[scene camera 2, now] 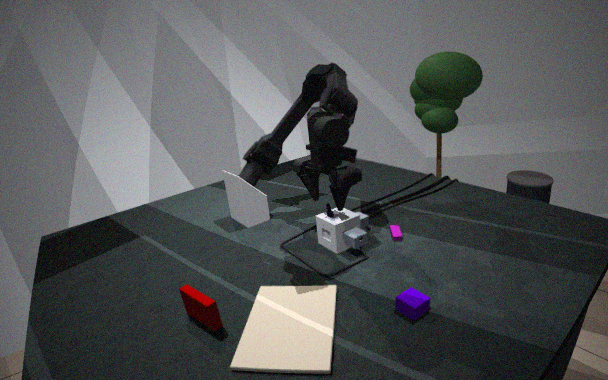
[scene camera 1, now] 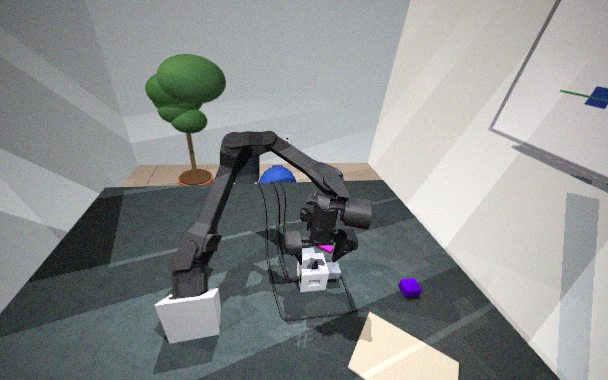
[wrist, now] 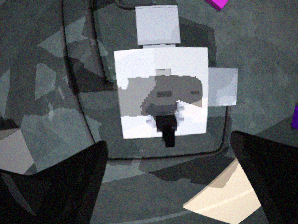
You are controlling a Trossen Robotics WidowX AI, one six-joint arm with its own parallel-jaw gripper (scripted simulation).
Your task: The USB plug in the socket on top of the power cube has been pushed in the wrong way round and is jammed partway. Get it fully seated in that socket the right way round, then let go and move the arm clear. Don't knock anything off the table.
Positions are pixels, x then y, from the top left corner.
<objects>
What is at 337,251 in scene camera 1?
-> The gripper.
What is the gripper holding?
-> Nothing.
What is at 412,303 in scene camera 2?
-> A purple cube.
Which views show the gripper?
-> Scene camera 2, scene camera 1 and the wrist view: all of them.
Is the gripper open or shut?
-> Open.
</objects>
